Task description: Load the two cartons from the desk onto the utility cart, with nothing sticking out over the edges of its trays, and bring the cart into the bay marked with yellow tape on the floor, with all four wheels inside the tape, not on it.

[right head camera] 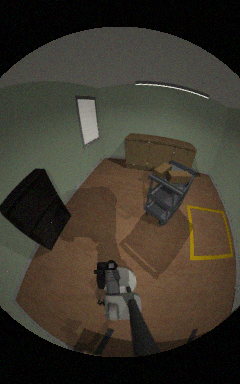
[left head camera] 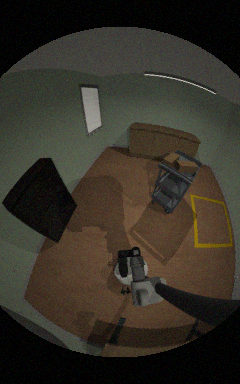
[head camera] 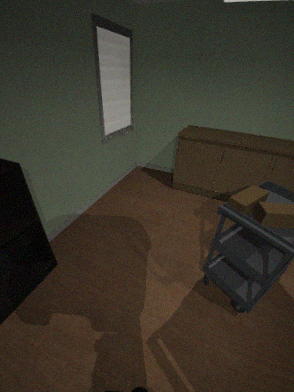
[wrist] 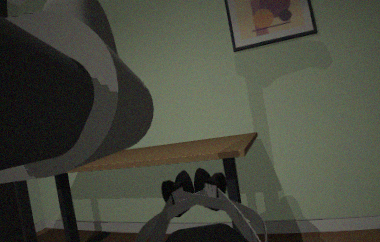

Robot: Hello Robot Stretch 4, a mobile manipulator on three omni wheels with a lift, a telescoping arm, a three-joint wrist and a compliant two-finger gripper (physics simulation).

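The grey three-tray utility cart stands turned at an angle, outside and left of the yellow tape bay. Two brown cartons lie on its top tray near the handle end: one carton at the left, the other carton beside it. Whether the left one crosses the tray edge I cannot tell. My gripper is shut and empty, its fingertips close together, far from the cart. The desk shows behind it in the wrist view.
A long brown sideboard stands at the wall behind the cart. A tall black cabinet stands at the left. A framed picture hangs above the desk.
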